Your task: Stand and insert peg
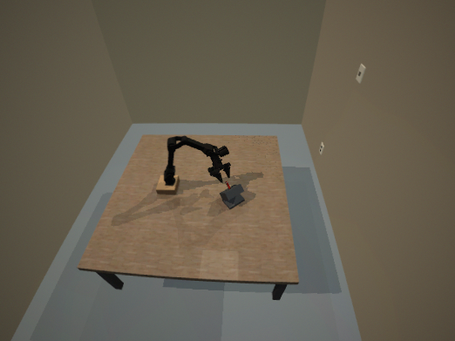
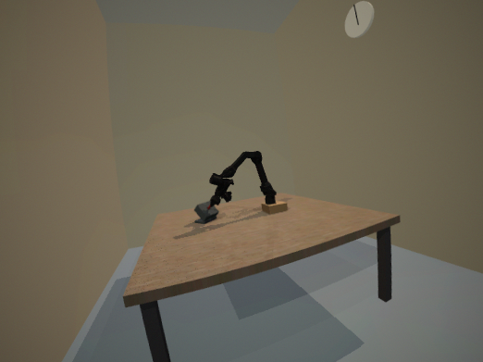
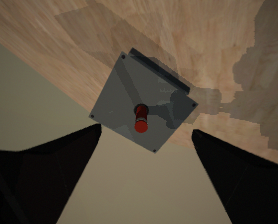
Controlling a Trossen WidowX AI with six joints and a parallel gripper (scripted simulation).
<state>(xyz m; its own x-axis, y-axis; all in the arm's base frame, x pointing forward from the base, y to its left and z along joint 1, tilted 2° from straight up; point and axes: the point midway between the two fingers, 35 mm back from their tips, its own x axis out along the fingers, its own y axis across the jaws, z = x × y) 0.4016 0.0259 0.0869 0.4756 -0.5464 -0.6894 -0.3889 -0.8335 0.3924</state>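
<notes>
The red peg lies 20 mm ahead of my gripper tip, 20 mm to the right of it and 20 mm below it. The rest, counted from my gripper tip: dark grey sloped panel: 50 mm ahead, 50 mm to the right, 60 mm below.
</notes>
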